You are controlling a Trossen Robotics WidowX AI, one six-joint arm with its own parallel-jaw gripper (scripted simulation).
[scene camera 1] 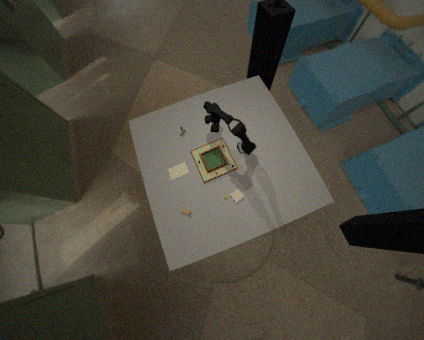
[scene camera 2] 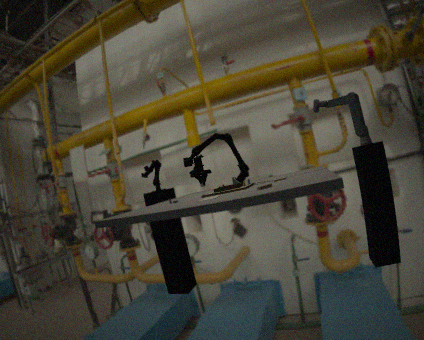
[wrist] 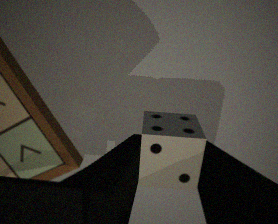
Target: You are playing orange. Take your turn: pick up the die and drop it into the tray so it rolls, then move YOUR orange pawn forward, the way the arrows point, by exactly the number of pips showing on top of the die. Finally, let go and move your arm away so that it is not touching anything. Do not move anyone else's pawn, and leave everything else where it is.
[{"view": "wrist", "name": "my gripper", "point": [168,145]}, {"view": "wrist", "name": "white die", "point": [172,146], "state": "held by my gripper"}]
